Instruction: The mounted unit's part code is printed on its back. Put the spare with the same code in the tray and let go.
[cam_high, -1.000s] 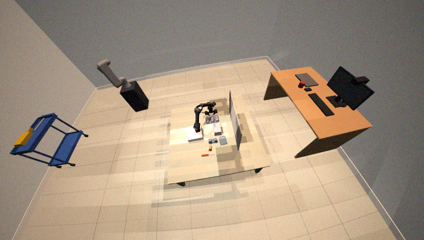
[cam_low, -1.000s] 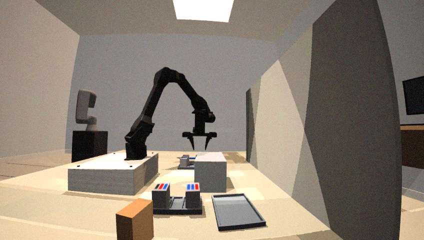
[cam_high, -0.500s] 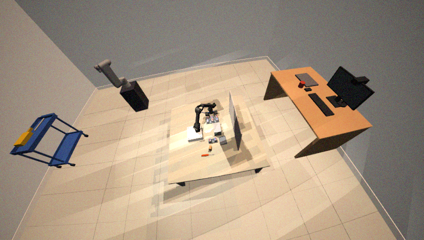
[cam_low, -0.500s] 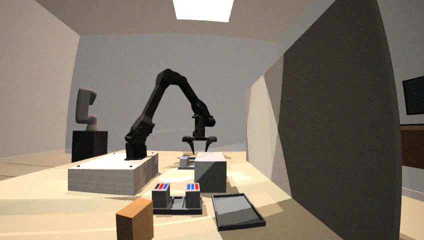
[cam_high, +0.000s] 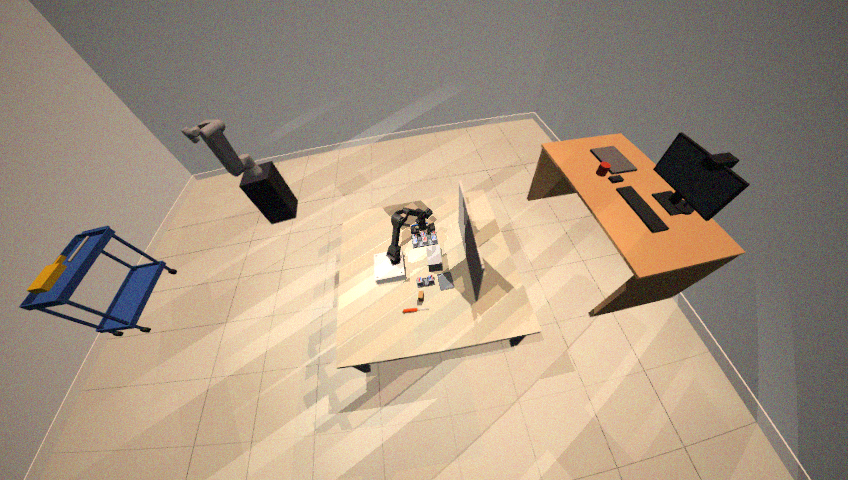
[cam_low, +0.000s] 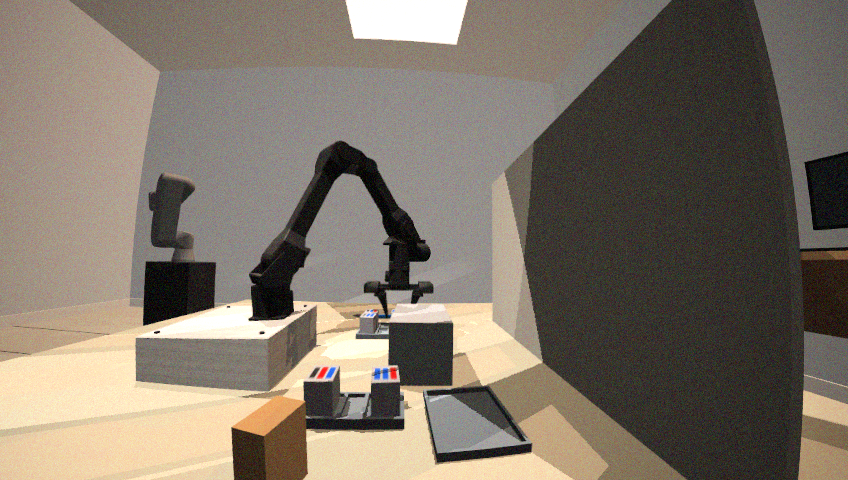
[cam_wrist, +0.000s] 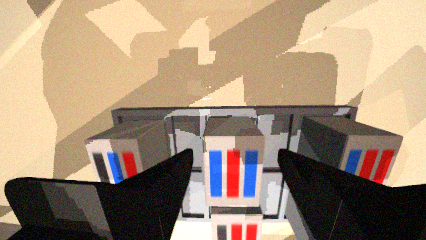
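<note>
The dark grey tray lies 50 mm ahead of my gripper tip, 420 mm to the right of it and 30 mm below it. From my gripper tip the other things lie so: tall grey panel 260 mm ahead, 280 mm to the right, 190 mm above; brown box 140 mm behind, 500 mm to the right.
</note>
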